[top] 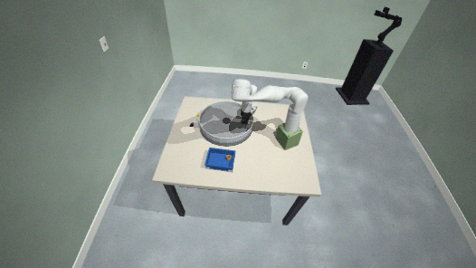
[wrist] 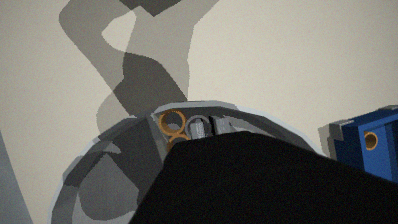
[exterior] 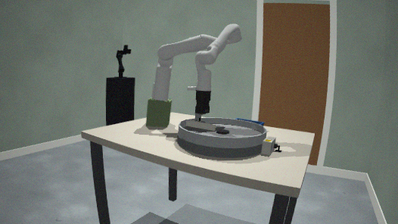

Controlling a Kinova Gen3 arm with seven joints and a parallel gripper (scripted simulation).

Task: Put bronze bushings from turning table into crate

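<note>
Right now my hand is 16 cm short of the grey turning table, 9 cm to the left of it and 2 cm above it. Also, from my hand: blue crate (22 cm ahead, 26 cm to the left, 5 cm below).
</note>
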